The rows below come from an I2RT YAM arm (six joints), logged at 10 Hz.
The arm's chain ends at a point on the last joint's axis. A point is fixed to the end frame.
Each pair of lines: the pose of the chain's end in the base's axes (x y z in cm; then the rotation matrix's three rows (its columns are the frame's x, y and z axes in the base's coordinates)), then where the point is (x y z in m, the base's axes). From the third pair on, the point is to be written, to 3 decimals.
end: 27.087 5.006 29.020; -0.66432 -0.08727 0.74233; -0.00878 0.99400 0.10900; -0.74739 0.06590 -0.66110
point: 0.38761 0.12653 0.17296
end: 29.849 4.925 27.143; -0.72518 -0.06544 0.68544; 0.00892 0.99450 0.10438; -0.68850 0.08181 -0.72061
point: 0.40611 0.12512 0.14541
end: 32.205 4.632 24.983; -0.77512 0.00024 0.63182; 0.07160 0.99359 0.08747; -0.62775 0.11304 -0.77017
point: 0.424 0.120 0.118
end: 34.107 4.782 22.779; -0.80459 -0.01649 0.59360; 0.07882 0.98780 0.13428; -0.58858 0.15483 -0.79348
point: 0.435 0.129 0.094
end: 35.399 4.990 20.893; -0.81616 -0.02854 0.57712; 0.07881 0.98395 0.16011; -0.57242 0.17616 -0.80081
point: 0.444 0.135 0.076
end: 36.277 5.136 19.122; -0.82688 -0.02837 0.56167; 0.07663 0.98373 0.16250; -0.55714 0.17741 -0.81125
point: 0.450 0.137 0.056
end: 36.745 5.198 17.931; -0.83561 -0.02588 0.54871; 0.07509 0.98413 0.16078; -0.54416 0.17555 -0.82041
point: 0.453 0.138 0.043
